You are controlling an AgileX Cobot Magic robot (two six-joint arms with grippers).
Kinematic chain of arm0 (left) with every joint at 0, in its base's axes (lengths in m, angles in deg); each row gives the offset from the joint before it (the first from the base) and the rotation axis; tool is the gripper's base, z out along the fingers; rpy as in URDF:
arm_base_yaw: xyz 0 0 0.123 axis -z
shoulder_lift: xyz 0 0 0 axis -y
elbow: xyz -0.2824 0 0.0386 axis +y
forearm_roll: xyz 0.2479 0 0.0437 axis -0.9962 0 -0.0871
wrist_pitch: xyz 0 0 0 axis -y
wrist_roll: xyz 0.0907 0 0.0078 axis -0.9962 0 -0.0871
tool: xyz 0 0 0 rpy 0 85 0
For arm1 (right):
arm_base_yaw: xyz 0 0 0.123 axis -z
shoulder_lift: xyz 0 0 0 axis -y
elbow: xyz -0.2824 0 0.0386 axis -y
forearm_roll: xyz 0.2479 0 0.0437 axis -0.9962 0 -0.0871
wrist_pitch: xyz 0 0 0 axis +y
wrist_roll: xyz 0.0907 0 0.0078 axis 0.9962 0 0.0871
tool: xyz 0 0 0 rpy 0 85 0
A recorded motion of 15 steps. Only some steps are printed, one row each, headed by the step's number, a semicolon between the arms.
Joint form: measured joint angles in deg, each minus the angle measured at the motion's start. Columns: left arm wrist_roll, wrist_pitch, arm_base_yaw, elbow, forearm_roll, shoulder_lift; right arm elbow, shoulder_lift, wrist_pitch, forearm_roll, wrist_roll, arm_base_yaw.
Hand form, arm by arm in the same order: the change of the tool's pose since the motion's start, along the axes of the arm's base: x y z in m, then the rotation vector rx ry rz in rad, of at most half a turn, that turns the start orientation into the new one. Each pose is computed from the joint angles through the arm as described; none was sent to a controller.
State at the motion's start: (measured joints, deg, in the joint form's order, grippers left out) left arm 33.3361 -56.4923 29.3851 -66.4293 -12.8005 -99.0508; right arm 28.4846 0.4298 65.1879 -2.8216 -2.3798 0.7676
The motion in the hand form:
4: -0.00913 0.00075 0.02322 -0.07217 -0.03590 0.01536; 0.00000 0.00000 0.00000 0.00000 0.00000 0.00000
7: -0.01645 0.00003 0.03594 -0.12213 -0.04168 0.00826; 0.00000 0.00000 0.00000 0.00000 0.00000 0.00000
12: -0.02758 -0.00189 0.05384 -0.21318 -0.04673 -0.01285; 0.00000 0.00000 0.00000 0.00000 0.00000 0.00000
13: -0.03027 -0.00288 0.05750 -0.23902 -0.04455 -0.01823; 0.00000 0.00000 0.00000 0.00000 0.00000 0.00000
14: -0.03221 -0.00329 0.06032 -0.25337 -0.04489 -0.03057; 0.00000 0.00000 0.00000 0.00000 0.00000 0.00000
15: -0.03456 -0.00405 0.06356 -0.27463 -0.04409 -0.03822; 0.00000 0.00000 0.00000 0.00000 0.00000 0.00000
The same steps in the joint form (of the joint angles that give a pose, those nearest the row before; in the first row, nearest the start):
4: -0.49 -0.39 0.00 0.00 2.99 4.28; 0.00 0.00 0.00 0.00 0.00 0.00
7: -2.01 -0.93 0.10 0.00 5.81 6.73; 0.00 0.00 0.00 0.00 0.00 0.00
12: -5.18 -1.30 0.10 0.00 11.17 10.20; 0.00 0.00 0.00 0.00 0.00 0.00
13: -6.04 -1.36 0.10 0.00 12.80 10.90; 0.00 0.00 0.00 0.00 0.00 0.00
14: -7.07 -1.43 0.10 0.00 13.77 11.45; 0.00 0.00 0.00 0.00 0.00 0.00
15: -7.94 -1.48 0.10 0.00 15.12 12.07; 0.00 0.00 0.00 0.00 0.00 0.00

